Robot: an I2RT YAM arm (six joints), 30 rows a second.
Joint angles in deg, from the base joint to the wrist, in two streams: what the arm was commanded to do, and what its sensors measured. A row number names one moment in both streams.
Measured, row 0:
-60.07 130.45 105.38 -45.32 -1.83 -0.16
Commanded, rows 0 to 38:
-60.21 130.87 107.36 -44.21 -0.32 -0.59
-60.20 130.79 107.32 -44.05 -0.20 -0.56
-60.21 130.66 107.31 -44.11 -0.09 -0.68
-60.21 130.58 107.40 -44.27 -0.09 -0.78
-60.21 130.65 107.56 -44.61 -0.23 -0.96
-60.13 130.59 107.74 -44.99 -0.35 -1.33
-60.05 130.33 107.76 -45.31 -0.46 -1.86
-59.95 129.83 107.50 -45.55 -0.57 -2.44
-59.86 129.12 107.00 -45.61 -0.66 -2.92
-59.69 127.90 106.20 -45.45 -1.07 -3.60
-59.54 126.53 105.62 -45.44 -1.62 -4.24
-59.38 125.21 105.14 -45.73 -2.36 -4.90
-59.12 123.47 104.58 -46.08 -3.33 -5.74
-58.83 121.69 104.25 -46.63 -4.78 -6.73
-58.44 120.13 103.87 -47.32 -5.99 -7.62
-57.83 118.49 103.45 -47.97 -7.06 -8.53
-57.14 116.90 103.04 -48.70 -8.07 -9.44
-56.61 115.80 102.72 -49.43 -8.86 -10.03
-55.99 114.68 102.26 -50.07 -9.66 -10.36
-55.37 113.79 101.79 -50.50 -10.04 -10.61
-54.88 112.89 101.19 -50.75 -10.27 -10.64
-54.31 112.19 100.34 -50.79 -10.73 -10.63
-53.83 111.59 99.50 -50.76 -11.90 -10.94
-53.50 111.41 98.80 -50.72 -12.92 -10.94
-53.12 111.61 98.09 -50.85 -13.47 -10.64
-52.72 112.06 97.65 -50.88 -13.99 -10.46
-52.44 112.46 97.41 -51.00 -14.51 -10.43
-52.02 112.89 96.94 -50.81 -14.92 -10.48
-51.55 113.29 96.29 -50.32 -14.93 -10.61
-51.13 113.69 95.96 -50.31 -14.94 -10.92
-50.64 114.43 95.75 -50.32 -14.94 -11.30
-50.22 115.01 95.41 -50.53 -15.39 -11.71
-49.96 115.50 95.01 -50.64 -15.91 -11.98
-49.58 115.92 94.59 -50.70 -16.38 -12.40
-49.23 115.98 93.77 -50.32 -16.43 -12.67
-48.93 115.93 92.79 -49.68 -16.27 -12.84
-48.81 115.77 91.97 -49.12 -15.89 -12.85
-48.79 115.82 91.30 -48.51 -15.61 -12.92
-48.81 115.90 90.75 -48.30 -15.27 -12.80
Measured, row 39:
-48.97 115.90 91.74 -49.54 -14.85 -11.79
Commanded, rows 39 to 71:
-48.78 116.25 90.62 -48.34 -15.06 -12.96
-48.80 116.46 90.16 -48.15 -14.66 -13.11
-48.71 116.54 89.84 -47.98 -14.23 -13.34
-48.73 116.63 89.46 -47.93 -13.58 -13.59
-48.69 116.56 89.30 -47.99 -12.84 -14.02
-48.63 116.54 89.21 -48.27 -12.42 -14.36
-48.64 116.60 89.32 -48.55 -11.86 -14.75
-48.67 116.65 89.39 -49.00 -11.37 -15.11
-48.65 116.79 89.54 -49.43 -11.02 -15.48
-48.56 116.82 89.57 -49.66 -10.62 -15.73
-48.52 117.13 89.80 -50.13 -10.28 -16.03
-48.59 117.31 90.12 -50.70 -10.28 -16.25
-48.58 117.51 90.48 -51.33 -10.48 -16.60
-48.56 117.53 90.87 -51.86 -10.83 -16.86
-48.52 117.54 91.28 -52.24 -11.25 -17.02
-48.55 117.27 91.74 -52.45 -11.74 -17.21
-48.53 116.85 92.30 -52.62 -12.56 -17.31
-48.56 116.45 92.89 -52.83 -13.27 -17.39
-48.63 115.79 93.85 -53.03 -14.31 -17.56
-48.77 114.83 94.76 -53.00 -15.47 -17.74
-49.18 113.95 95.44 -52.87 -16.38 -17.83
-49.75 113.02 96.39 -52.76 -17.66 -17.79
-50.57 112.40 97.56 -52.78 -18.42 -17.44
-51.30 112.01 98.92 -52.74 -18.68 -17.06
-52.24 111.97 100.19 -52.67 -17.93 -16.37
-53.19 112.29 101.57 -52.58 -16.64 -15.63
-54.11 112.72 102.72 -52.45 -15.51 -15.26
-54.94 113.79 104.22 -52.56 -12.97 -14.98
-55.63 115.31 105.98 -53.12 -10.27 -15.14
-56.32 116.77 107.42 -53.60 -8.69 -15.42
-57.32 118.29 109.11 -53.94 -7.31 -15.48
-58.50 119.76 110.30 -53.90 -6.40 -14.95
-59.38 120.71 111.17 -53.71 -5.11 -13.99
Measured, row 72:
-57.52 116.53 108.99 -52.49 -10.55 -15.59
